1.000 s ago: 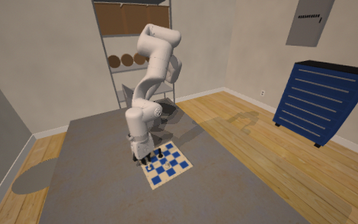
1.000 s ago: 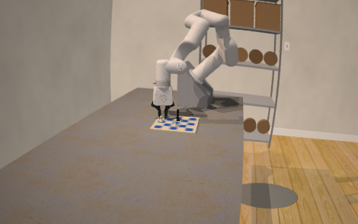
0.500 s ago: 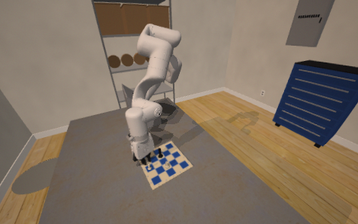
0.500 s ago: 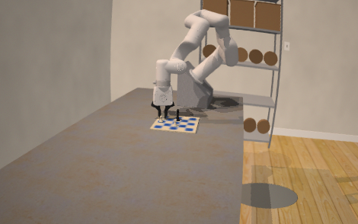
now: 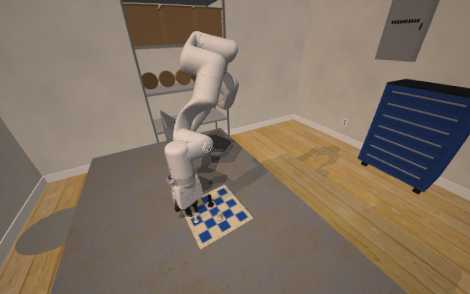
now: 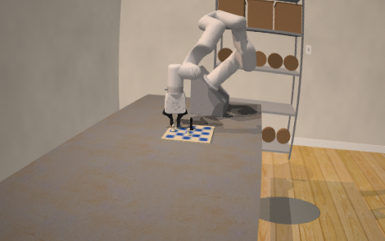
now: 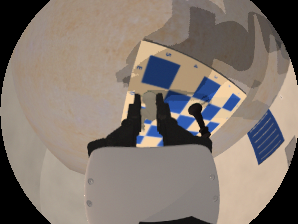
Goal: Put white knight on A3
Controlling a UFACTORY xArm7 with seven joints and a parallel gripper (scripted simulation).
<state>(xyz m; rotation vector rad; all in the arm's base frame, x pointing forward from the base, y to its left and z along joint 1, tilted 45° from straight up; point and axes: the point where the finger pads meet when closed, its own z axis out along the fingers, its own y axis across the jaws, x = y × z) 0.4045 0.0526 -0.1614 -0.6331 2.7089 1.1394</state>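
The black chess piece lies 1 cm behind my hand and 8 cm to the left of it. Also, from my hand: blue-and-cream chessboard: 3 cm ahead, 8 cm to the left, 3 cm below.
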